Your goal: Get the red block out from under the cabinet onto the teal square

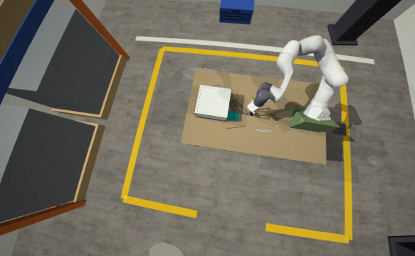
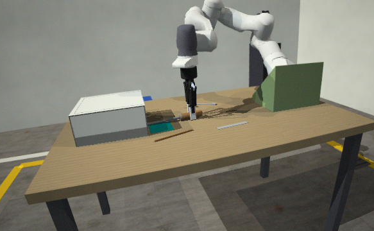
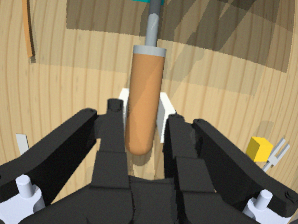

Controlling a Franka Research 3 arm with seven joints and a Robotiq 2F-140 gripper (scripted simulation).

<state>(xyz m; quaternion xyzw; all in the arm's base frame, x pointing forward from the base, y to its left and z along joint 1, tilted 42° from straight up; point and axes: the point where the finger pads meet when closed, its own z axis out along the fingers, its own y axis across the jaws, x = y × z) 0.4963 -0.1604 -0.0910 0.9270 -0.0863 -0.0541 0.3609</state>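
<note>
Now: the hook tool 13 cm ahead of my hand, 2 cm to the left of it and 2 cm below it. Round my hand: thin wooden stick: 15 cm ahead, 14 cm to the left, 3 cm below; yellow cube: 7 cm behind, 16 cm to the right, 2 cm below; teal square: 17 cm ahead, 2 cm to the left, 4 cm below.
</note>
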